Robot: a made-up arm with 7 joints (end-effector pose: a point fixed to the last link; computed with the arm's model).
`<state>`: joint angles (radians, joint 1 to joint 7).
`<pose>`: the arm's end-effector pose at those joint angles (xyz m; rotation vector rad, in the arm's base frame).
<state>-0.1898 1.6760 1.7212 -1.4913 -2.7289 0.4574 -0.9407</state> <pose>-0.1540 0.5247 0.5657 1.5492 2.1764 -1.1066</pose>
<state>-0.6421 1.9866 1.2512 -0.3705 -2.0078 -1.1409 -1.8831</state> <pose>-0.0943 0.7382 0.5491 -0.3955 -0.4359 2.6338</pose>
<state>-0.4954 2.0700 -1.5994 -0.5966 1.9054 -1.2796 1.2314</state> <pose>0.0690 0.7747 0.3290 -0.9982 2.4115 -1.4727</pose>
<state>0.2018 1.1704 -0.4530 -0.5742 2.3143 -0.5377 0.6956</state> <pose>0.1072 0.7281 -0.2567 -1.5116 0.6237 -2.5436</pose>
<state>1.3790 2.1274 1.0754 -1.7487 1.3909 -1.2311 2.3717</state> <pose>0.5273 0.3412 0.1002 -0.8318 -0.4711 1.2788</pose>
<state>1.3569 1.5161 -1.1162 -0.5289 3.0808 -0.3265 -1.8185</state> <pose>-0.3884 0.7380 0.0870 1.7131 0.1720 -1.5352</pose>
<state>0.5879 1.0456 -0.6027 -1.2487 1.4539 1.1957 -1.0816</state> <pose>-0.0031 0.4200 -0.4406 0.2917 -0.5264 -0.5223</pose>
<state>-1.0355 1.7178 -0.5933 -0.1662 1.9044 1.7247 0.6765</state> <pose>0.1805 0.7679 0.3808 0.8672 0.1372 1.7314</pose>
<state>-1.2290 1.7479 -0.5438 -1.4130 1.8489 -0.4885 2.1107</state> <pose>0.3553 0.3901 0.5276 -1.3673 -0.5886 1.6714</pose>
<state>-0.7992 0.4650 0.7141 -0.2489 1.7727 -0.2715 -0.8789</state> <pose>0.6112 0.3975 -0.2571 1.4018 -0.6602 2.0969</pose>
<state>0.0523 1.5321 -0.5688 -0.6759 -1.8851 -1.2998 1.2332</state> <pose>0.1750 0.7765 -0.0527 0.4845 -0.6149 -1.3023</pose>
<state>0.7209 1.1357 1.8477 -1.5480 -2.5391 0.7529 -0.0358</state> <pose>-0.1395 0.6430 0.3534 -1.3505 -1.5030 1.5257</pose>
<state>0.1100 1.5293 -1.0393 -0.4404 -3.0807 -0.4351 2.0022</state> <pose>0.0618 0.8201 -0.0511 0.4402 0.0053 -2.4380</pose>
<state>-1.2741 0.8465 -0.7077 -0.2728 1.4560 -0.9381 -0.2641</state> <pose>0.7103 0.3413 0.1562 -1.0540 1.9634 -1.4694</pose>
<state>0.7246 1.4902 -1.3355 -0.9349 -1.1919 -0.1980 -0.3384</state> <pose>-0.3343 0.6691 -0.1428 -1.3161 -0.9063 -1.8219</pose>
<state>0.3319 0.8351 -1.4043 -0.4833 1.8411 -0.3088 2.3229</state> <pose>-0.1969 0.4713 -0.5405 1.4605 0.8090 2.5333</pose>
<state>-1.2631 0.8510 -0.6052 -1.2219 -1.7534 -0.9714 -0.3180</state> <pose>0.7003 0.1115 0.2232 0.2603 0.8790 1.6583</pose>
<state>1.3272 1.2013 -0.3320 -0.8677 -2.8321 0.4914 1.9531</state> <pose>-0.4270 0.6273 -0.1331 0.3301 -1.2506 -1.7616</pose>
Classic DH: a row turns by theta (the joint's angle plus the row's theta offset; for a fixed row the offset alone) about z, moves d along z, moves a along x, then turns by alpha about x. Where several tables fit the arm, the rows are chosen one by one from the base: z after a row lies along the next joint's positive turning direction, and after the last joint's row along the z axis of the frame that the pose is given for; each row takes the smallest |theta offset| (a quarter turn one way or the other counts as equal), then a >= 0, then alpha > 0; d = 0 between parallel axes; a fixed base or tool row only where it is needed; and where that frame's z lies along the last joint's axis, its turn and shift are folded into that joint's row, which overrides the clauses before.
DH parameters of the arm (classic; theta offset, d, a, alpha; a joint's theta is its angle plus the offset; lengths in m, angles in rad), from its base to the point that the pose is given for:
base (fixed): 0 0.0847 -0.0105 -1.2217
joint 1: -1.5708 0.0159 0.0233 -1.5708
joint 2: 1.2217 0.0197 -0.016 1.5708
joint 3: 1.5708 -0.453 0.0494 -1.5708
joint 4: 0 0.0068 -0.0353 1.5708
joint 5: 0 -0.3646 0.0225 -1.5708
joint 6: 0 -0.0318 -0.0088 1.5708
joint 7: -0.5867 -0.0064 0.0219 1.4246
tool (fixed): 0.5782 -0.0087 0 0

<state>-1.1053 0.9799 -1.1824 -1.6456 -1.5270 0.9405 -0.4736</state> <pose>0.6139 0.0429 -0.0344 -1.0137 0.6661 1.0399</pose>
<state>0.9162 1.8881 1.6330 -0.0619 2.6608 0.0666 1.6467</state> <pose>0.0174 0.7839 0.3980 1.8210 0.0205 -2.2606</pose>
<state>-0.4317 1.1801 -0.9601 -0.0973 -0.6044 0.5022 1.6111</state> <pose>0.2643 0.7303 -0.1685 2.8421 -1.1017 -0.1486</pose>
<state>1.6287 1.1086 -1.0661 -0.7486 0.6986 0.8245 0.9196</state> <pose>-0.6952 0.3699 0.0773 1.5889 1.2084 -1.2512</pose>
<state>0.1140 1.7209 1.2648 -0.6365 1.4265 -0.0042 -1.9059</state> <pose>0.1112 0.7029 0.4946 -2.3422 1.0643 0.1673</pose>
